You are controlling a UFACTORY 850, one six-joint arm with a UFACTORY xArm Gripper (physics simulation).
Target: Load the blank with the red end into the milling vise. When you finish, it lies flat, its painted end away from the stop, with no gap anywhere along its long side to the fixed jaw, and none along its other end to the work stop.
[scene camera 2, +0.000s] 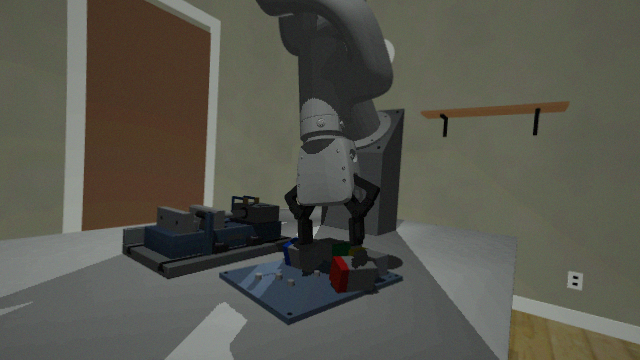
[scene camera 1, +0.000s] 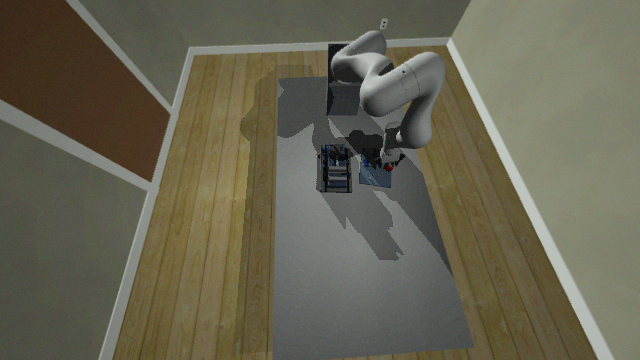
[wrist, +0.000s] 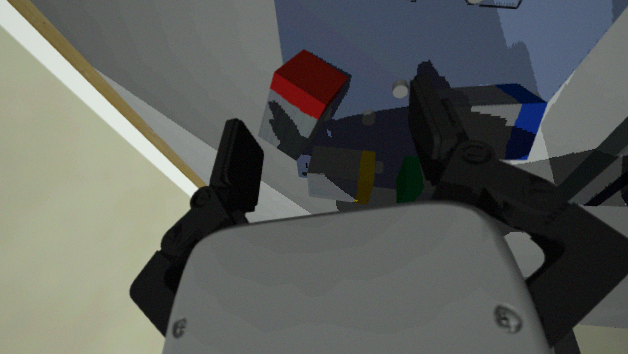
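Observation:
The blank with the red end [scene camera 1: 388, 168] [scene camera 2: 361, 276] [wrist: 305, 95] lies at an edge of the blue plate [scene camera 1: 375, 179] [scene camera 2: 295, 305] [wrist: 350, 35], its red end turned toward the plate's interior. My gripper [scene camera 1: 388, 161] [scene camera 2: 331, 243] [wrist: 325, 118] is open and empty, low over the blanks. In the second scene view its fingers point down behind the red-ended blank, apart from it. The milling vise [scene camera 1: 336, 170] [scene camera 2: 175, 241] stands beside the plate. Two grey jaw blocks [scene camera 2: 176, 219] [scene camera 2: 212, 216] show on its blue body. The gap between the jaws is mostly hidden, and I cannot tell which part is the stop.
Blanks with blue [scene camera 2: 310, 255] [wrist: 530, 117], green [scene camera 2: 341, 248] [wrist: 410, 180] and yellow [scene camera 2: 357, 251] [wrist: 367, 177] ends lie close around the fingers. Small light pegs [scene camera 2: 291, 282] [wrist: 400, 89] stand up from the plate. The arm's grey pedestal [scene camera 1: 343, 100] [scene camera 2: 390, 175] is behind.

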